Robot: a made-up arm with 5 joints.
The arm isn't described. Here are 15 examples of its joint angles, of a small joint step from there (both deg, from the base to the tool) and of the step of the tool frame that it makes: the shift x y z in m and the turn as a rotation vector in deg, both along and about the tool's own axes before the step.
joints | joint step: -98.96 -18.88 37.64 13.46 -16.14 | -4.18 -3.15 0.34 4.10 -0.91
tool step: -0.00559 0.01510 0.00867 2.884 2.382 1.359
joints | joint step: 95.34 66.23 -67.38 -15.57 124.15 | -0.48 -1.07 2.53 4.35 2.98
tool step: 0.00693 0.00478 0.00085 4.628 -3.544 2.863
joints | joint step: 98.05 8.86 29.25 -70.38 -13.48 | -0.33 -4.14 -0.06 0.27 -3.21
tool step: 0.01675 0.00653 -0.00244 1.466 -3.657 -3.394
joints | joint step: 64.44 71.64 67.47 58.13 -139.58 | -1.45 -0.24 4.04 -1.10 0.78
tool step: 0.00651 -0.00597 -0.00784 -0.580 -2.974 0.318
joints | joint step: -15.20 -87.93 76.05 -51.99 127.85 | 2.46 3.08 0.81 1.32 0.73
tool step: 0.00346 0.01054 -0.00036 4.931 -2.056 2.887
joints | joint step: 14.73 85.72 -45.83 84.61 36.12 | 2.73 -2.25 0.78 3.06 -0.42
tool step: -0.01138 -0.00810 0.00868 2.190 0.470 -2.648
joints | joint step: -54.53 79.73 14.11 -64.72 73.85 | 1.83 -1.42 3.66 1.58 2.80
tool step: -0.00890 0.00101 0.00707 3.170 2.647 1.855
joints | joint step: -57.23 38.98 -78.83 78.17 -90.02 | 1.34 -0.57 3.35 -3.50 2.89
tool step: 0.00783 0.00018 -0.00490 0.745 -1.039 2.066
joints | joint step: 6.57 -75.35 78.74 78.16 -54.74 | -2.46 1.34 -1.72 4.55 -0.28
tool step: -0.00342 -0.00071 0.00393 -3.377 2.460 2.165
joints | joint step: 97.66 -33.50 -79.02 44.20 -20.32 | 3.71 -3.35 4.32 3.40 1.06
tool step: -0.00087 0.00226 0.00487 -3.064 3.458 4.453
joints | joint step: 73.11 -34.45 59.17 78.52 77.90 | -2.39 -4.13 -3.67 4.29 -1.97
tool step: 0.00359 0.00381 0.01250 -3.506 -0.502 0.373
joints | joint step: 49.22 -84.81 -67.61 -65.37 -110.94 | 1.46 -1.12 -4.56 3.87 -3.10
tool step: -0.01093 0.00684 -0.01457 1.150 1.804 -4.012
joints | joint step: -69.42 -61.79 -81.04 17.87 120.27 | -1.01 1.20 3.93 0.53 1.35
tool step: 0.00701 0.02131 -0.00400 5.244 -2.197 0.493
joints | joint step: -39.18 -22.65 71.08 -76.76 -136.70 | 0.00 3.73 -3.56 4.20 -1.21
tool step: 0.00698 -0.00596 -0.00881 -2.804 -3.352 -1.209
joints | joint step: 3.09 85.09 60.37 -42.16 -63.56 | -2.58 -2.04 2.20 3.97 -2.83
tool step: -0.00513 -0.00384 0.00601 -4.081 0.930 -0.340
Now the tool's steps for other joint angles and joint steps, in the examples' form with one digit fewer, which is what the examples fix.
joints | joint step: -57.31 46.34 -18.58 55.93 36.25 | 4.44 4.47 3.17 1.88 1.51
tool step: -0.0292 -0.0086 -0.0252 5.25 7.93 -2.94
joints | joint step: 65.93 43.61 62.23 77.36 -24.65 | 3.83 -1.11 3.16 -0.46 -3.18
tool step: -0.0026 -0.0066 -0.0073 2.57 3.24 -2.91
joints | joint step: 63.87 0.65 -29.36 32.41 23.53 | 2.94 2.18 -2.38 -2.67 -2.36
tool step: -0.0027 -0.0145 -0.0046 -3.73 -1.72 -2.48
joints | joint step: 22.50 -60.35 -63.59 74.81 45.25 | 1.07 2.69 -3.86 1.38 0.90
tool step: 0.0012 0.0014 -0.0044 -0.37 0.63 1.71
